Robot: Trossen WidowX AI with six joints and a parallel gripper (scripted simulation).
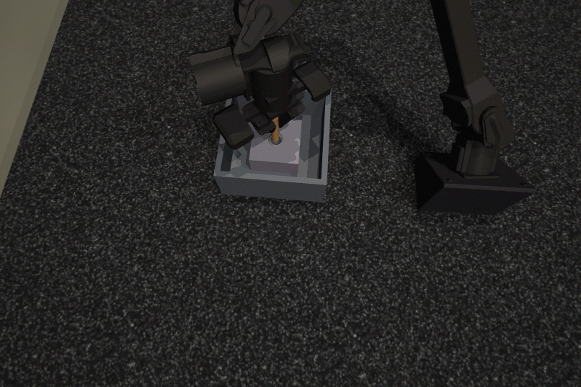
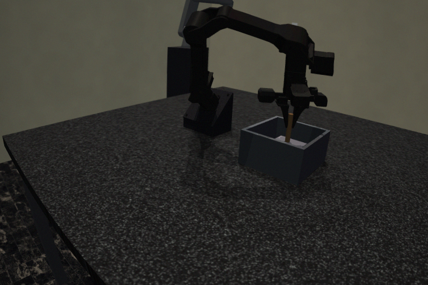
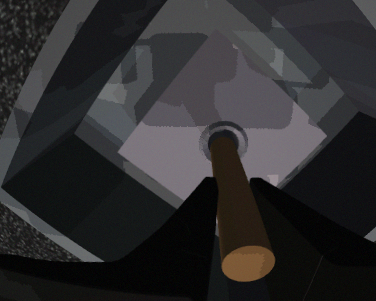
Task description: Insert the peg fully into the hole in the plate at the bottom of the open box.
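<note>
Right now the plate is 90 mm below my hand. The rest, counted from my hand: box 110 mm below; peg 40 mm below.
</note>
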